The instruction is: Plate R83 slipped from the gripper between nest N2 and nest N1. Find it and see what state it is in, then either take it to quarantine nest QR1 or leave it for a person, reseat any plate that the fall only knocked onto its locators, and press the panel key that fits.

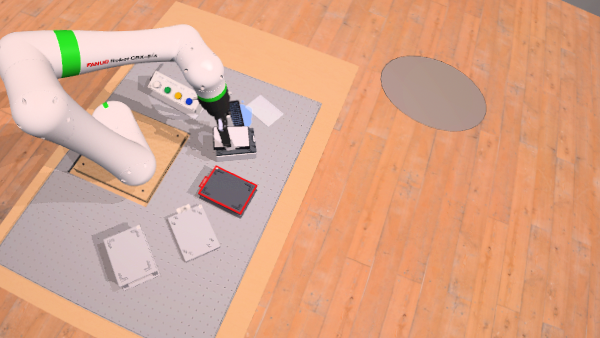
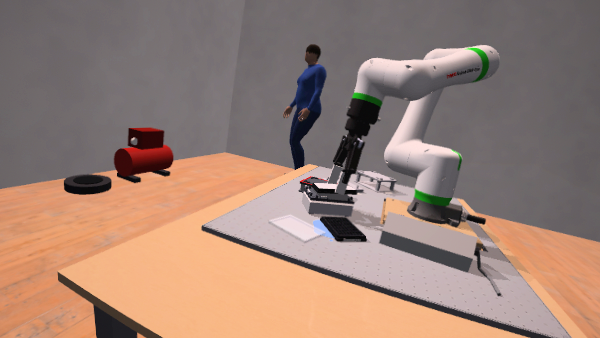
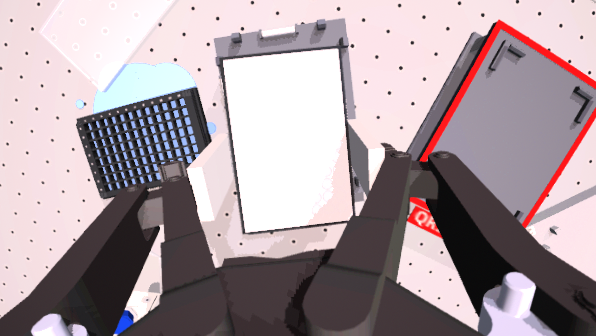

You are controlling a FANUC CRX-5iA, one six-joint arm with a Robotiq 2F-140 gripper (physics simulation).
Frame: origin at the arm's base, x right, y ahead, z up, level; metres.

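Seen in the pictures: gripper, fingertip midpoint: (image 1: 230, 137) (image 2: 334, 189) (image 3: 289, 146); arm's base at its link origin: (image 2: 427, 215).
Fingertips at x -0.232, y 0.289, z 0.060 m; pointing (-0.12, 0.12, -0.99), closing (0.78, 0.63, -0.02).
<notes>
Pixels of each thing's top centre, then the offset from my fingertips to it.
- lidded plate at its top centre: (image 3: 289, 144) (image 2: 334, 184) (image 1: 231, 135) dx -0.002, dy +0.003, dz +0.016 m
- black plate at its top centre: (image 3: 142, 146) (image 2: 342, 225) (image 1: 230, 114) dx -0.118, dy -0.085, dz -0.060 m
- blue spill at its top centre: (image 3: 167, 95) (image 2: 323, 224) (image 1: 243, 121) dx -0.126, dy -0.031, dz -0.073 m
- clear lid at its top centre: (image 3: 107, 9) (image 2: 296, 226) (image 1: 264, 110) dx -0.210, dy +0.008, dz -0.067 m
- red-edged QR1 nest at its top centre: (image 3: 511, 144) (image 1: 227, 188) (image 2: 324, 182) dx +0.155, dy +0.099, dz -0.029 m
- key panel at its top centre: (image 2: 431, 221) (image 1: 176, 85) dx -0.067, dy -0.298, dz +0.009 m
A lidded plate (image 1: 240, 135) (image 2: 325, 187) (image 3: 287, 110) with a dark rim sits off-centre over a grey nest (image 1: 237, 155) (image 2: 327, 207) (image 3: 310, 42); no name on it is readable. My gripper (image 1: 230, 137) (image 2: 338, 184) (image 3: 289, 146) is shut on this plate, one pad at each long side; any lift is too small to tell. A black plate (image 1: 237, 114) (image 2: 343, 228) (image 3: 142, 145) with open wells lies beside that nest in a blue spill (image 1: 248, 117) (image 2: 322, 227) (image 3: 145, 77). A clear lid (image 1: 267, 111) (image 2: 295, 228) (image 3: 105, 35) lies apart from it. The red-edged QR1 nest (image 1: 227, 190) (image 3: 530, 110) holds no plate.
The key panel (image 1: 173, 92) (image 2: 430, 240) has white, green, yellow and blue keys. Two light nests (image 1: 192, 232) (image 1: 131, 257) stand farther along the board. A person (image 2: 307, 95) stands behind the table; a red compressor (image 2: 145, 159) and a tyre (image 2: 87, 187) are on the floor.
</notes>
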